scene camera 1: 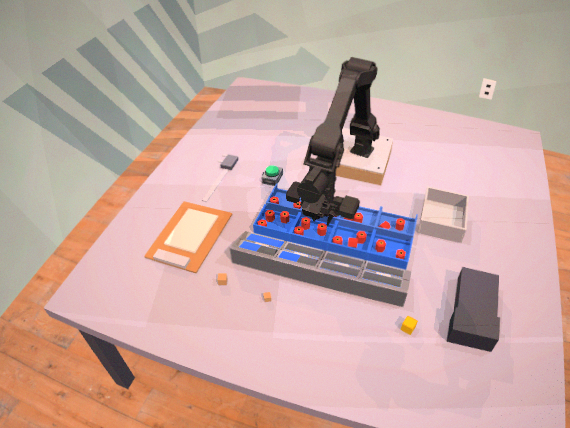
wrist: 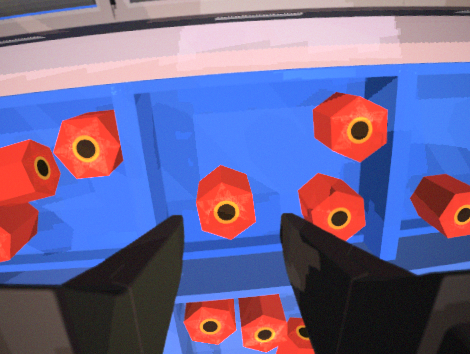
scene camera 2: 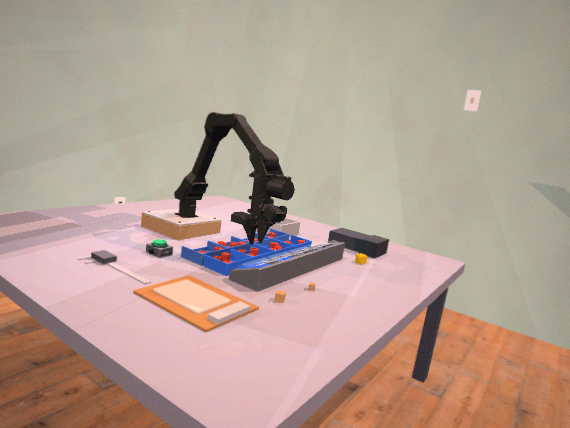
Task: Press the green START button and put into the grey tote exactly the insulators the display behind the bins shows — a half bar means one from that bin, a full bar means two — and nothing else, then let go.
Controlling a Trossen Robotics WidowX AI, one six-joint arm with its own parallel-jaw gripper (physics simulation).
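Observation:
My gripper (scene camera 1: 318, 216) (scene camera 2: 256, 243) (wrist: 232, 225) is partly open and empty, pointing down low over the blue bins (scene camera 1: 285, 237) (scene camera 2: 220, 265) (wrist: 405, 150). In the wrist view a red insulator (wrist: 226, 202) stands just beyond and between the fingertips; two more insulators (wrist: 351, 127) (wrist: 332, 206) are in the same compartment. The green button (scene camera 1: 272, 171) (scene camera 2: 159, 244) is on its dark base. The display (scene camera 1: 320, 281) (scene camera 2: 295, 270) shows, in scene camera 1, a full blue bar over a half bar at the far left, and a half bar in the second column's lower row. The grey tote (scene camera 1: 442, 231) (scene camera 2: 290, 227) looks empty.
A black block (scene camera 1: 475, 310) (scene camera 2: 357, 242) and a yellow cube (scene camera 1: 409, 325) (scene camera 2: 361, 259) lie beyond the display's right end. Two small orange cubes (scene camera 1: 222, 279) (scene camera 1: 267, 297) lie in front of it. An orange clipboard (scene camera 1: 223, 220) (scene camera 2: 145, 291) lies at the left.

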